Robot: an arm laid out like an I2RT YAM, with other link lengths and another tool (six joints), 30 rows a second.
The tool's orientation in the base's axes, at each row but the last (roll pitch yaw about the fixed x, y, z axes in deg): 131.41, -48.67, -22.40; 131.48, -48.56, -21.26; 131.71, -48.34, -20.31; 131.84, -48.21, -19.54; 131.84, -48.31, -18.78; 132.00, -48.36, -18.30; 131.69, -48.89, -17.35
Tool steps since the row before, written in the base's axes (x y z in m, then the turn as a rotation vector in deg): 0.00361, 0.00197, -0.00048, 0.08, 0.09, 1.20; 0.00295, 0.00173, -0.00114, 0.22, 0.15, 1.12; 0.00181, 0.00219, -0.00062, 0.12, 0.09, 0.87; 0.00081, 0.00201, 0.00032, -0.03, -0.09, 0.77; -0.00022, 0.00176, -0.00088, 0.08, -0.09, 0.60; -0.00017, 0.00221, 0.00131, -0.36, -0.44, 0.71; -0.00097, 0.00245, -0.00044, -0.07, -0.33, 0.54
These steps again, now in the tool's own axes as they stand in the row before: 0.00135, -0.00381, -0.00090, 0.93, 0.50, -0.59; 0.00055, -0.00353, -0.00046, 0.94, 0.33, -0.58; 0.00016, -0.00261, -0.00126, 0.70, 0.30, -0.44; 0.00030, -0.00134, -0.00171, 0.58, 0.44, -0.27; -0.00117, -0.00107, -0.00118, 0.52, 0.28, -0.17; 0.00041, -0.00025, -0.00253, 0.40, 0.82, -0.02; -0.00142, -0.00065, -0.00217, 0.43, 0.47, 0.03
